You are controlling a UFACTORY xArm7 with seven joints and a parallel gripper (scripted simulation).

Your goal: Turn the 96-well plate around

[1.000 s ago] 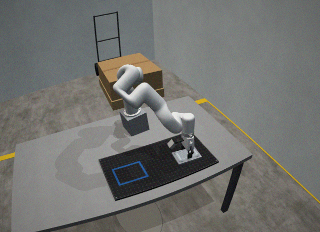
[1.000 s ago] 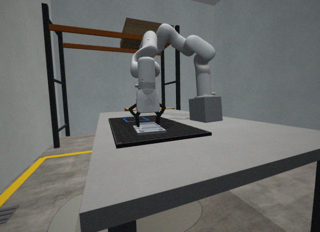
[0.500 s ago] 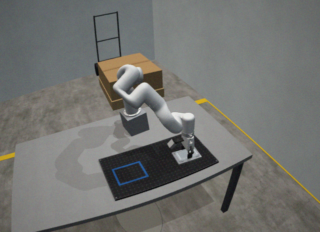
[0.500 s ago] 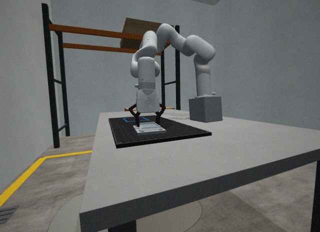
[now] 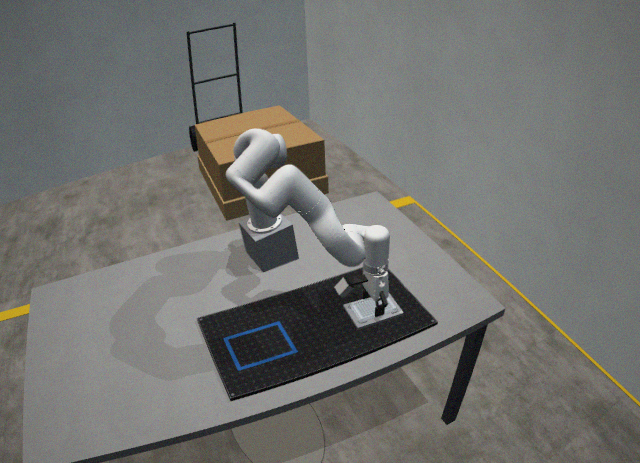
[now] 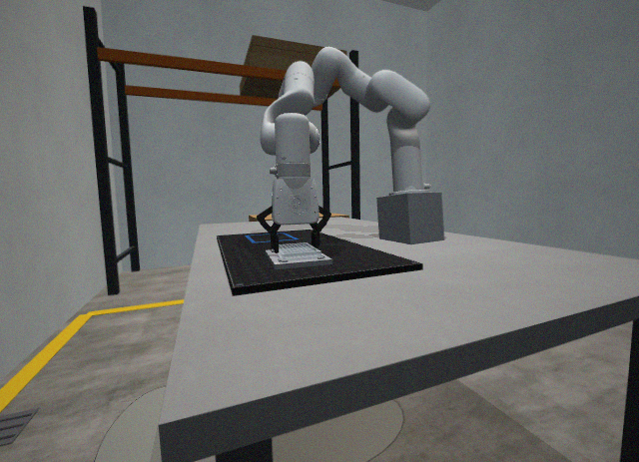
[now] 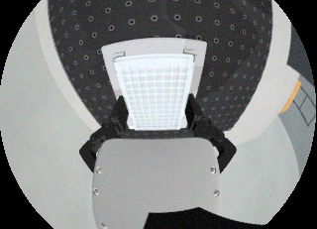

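My gripper is now 2 cm above the plate nest N1. Round my hand: white 96-well plate 1 cm below.
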